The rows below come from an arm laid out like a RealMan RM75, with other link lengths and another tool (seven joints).
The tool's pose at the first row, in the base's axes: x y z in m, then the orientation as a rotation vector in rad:
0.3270, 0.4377, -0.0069, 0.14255, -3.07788, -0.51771
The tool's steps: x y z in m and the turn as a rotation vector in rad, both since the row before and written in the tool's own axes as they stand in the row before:
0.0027, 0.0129, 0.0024, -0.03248, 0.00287, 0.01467
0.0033, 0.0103, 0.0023, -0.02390, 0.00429, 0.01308
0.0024, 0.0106, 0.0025, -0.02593, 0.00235, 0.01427
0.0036, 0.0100, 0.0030, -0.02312, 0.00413, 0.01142
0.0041, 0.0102, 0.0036, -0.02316, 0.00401, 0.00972
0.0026, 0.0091, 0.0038, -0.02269, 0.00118, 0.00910
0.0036, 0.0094, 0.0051, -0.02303, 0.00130, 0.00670
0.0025, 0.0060, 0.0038, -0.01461, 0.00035, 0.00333
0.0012, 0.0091, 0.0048, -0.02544, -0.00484, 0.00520
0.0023, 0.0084, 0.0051, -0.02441, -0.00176, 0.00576
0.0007, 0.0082, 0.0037, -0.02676, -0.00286, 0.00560
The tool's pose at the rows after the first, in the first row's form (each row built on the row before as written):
0.3231, 0.4504, -0.0049, 0.12000, -3.06347, -0.56600
0.3190, 0.4605, -0.0033, 0.10048, -3.04992, -0.60063
0.3159, 0.4711, -0.0015, 0.07863, -3.03684, -0.63846
0.3117, 0.4812, -0.0001, 0.06180, -3.02294, -0.67155
0.3071, 0.4918, 0.0011, 0.04756, -3.00901, -0.70462
0.3041, 0.5015, 0.0019, 0.03335, -2.99764, -0.73750
0.3001, 0.5121, 0.0019, 0.02280, -2.98611, -0.77092
0.2974, 0.5191, 0.0016, 0.01731, -2.97924, -0.79225
0.2960, 0.5293, 0.0020, 0.00650, -2.97212, -0.83071
0.2935, 0.5391, 0.0021, -0.00384, -2.96193, -0.86670
0.2928, 0.5480, 0.0034, -0.01452, -2.95127, -0.90634

